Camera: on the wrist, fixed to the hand. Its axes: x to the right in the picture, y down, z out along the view.
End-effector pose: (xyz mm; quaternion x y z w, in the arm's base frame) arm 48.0 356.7 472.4 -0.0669 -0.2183 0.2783 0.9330
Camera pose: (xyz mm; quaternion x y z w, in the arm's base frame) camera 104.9 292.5 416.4 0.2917 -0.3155 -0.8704 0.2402
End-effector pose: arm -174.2 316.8 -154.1 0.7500 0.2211 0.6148 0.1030
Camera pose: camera -263.3 361.6 -177.8 -0.0257 0.7088 -0.2811 0.6465
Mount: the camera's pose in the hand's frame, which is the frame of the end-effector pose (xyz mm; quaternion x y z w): -13.3 -67.8 -75.7 0.0104 -0.2649 -0.9637 0.0312
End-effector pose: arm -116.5 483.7 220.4 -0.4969 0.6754 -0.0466 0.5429
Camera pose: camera -134.6 423.2 301.1 -0.6731 -0.6021 -0.4001 0.1561
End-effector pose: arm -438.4 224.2 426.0 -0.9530 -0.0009 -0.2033 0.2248
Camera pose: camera -486.2 253.9 511.7 0.0804 0.9801 -0.0295 0.1792
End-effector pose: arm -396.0 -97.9 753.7 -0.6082 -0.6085 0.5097 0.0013
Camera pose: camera -395.6 -43.3 840.5 0.7025 -0.6002 0.1821 0.3364
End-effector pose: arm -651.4 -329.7 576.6 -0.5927 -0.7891 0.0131 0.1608
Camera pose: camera -690.9 -375.2 659.5 -0.7471 0.6383 -0.0107 0.1852
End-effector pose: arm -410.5 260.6 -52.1 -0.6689 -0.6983 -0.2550 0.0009
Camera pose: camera -498.2 222.8 -14.9 -0.5845 0.6693 -0.1756 0.4237
